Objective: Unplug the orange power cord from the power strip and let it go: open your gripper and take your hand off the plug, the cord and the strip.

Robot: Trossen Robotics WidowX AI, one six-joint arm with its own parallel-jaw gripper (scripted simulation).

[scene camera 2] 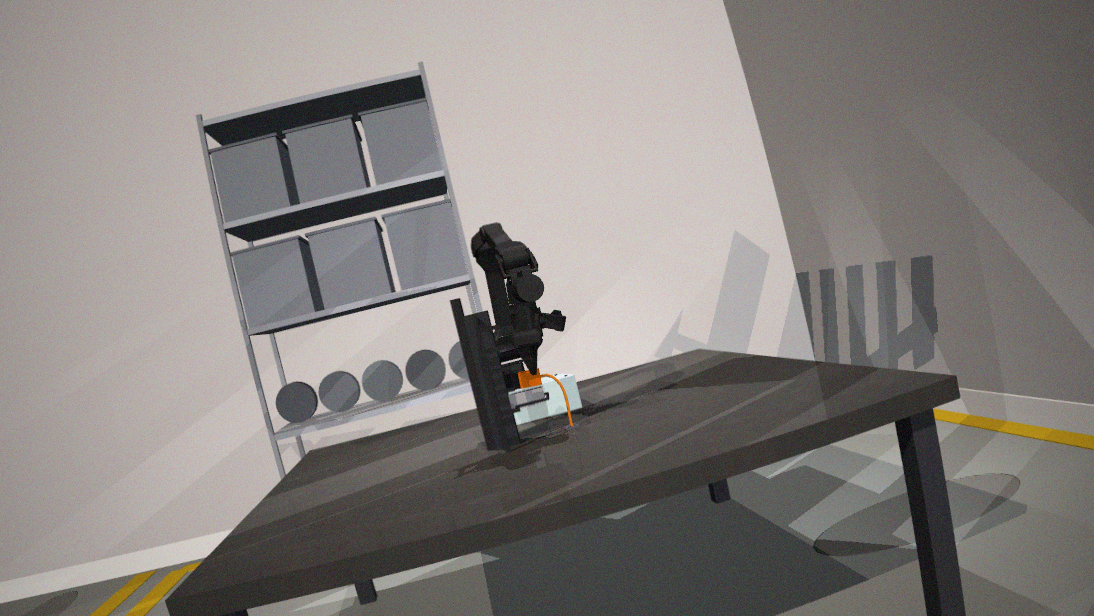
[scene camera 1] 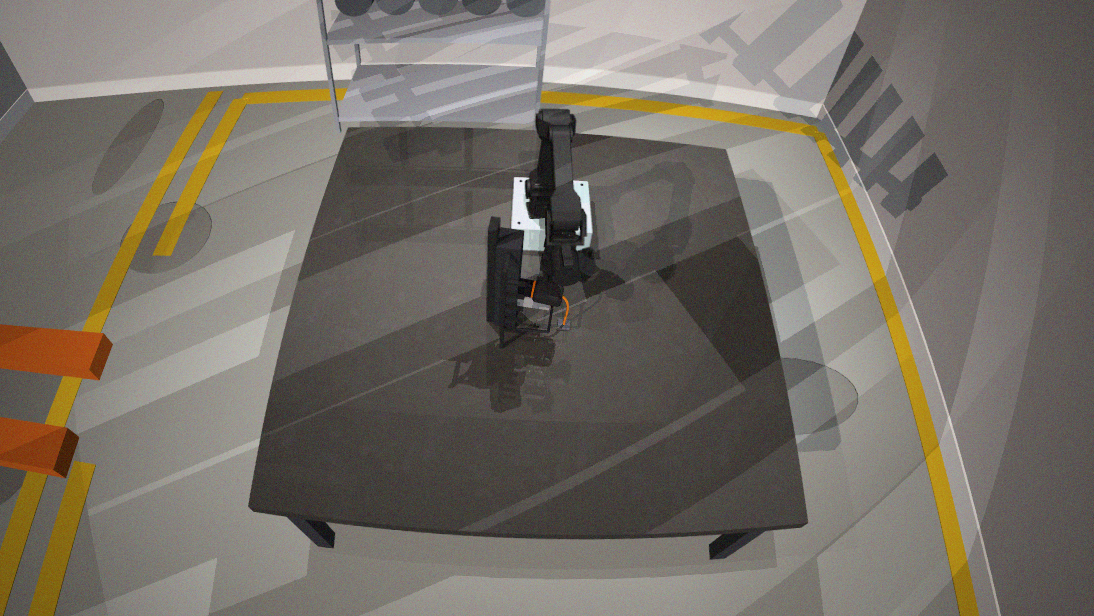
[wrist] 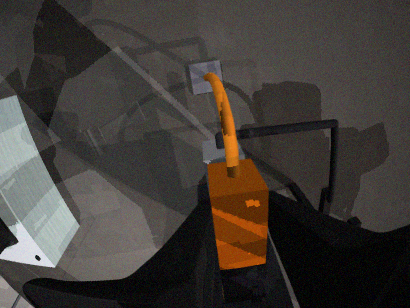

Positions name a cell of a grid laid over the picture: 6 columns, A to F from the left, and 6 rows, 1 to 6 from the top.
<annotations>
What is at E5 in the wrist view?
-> The gripper.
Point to an orange plug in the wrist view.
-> D5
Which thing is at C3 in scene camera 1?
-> The gripper.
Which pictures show the gripper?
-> Scene camera 2, scene camera 1 and the wrist view: all of them.
</annotations>
